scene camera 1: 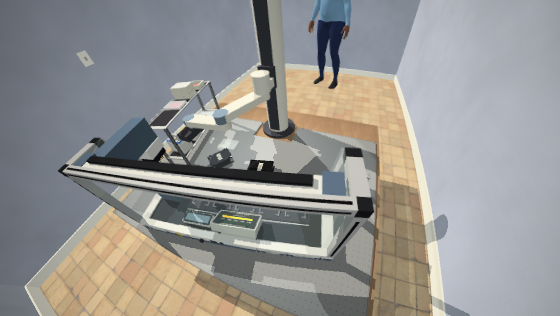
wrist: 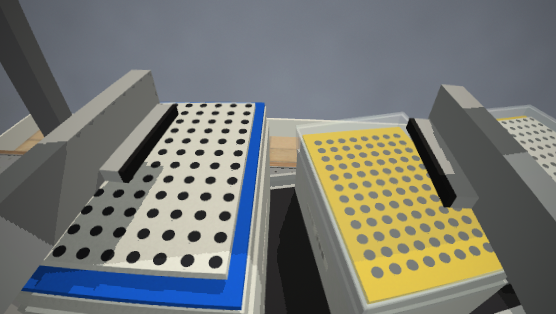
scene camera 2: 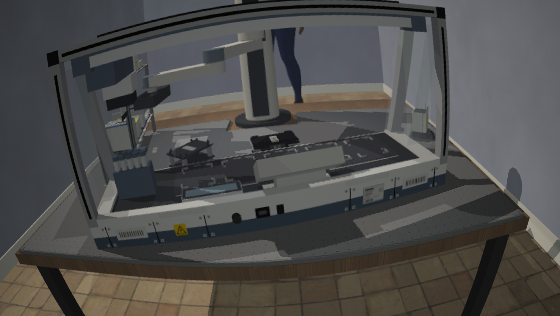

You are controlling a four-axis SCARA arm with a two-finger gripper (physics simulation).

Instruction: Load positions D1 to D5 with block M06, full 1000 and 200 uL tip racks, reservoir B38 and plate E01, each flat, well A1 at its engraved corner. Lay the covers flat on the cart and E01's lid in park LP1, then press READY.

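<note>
My gripper is open, with nothing between its fingers, over the tip racks on the cart. In the wrist view a blue-edged rack with a pale top and dark holes is under the left finger. A yellow-topped rack with a clear cover is under and beside the right finger. Part of another covered rack shows at the far right. In scene camera 2 a blue-edged rack shows on the cart. The deck is dark with corner clips. M06, B38, E01 and LP1 cannot be identified.
The deck's frame surrounds it. A pale box and a display are at its front. Two dark stands are behind it. The cart's post rises at the left. A person stands behind.
</note>
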